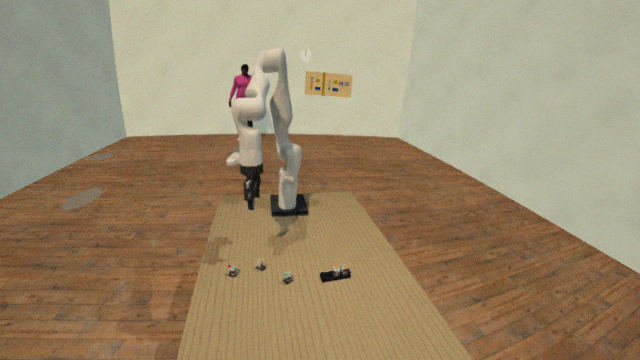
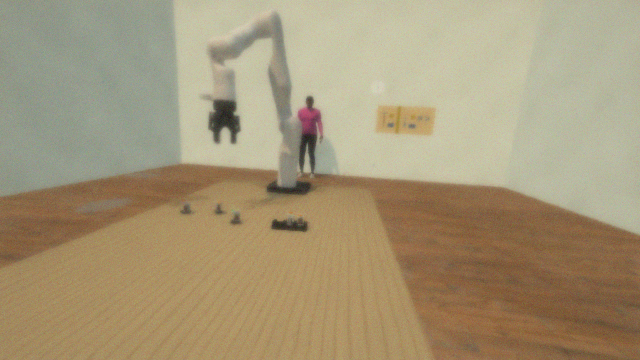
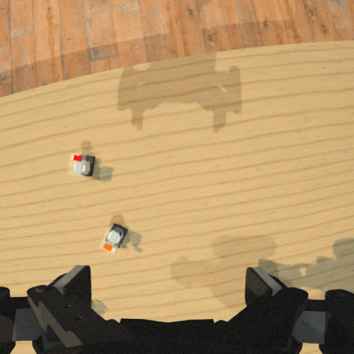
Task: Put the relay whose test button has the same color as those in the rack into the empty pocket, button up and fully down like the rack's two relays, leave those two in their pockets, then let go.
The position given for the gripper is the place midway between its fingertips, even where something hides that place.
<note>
In view: the gripper [image 2: 225, 143].
The gripper shows as well in image 3 [image 3: 167, 284].
</note>
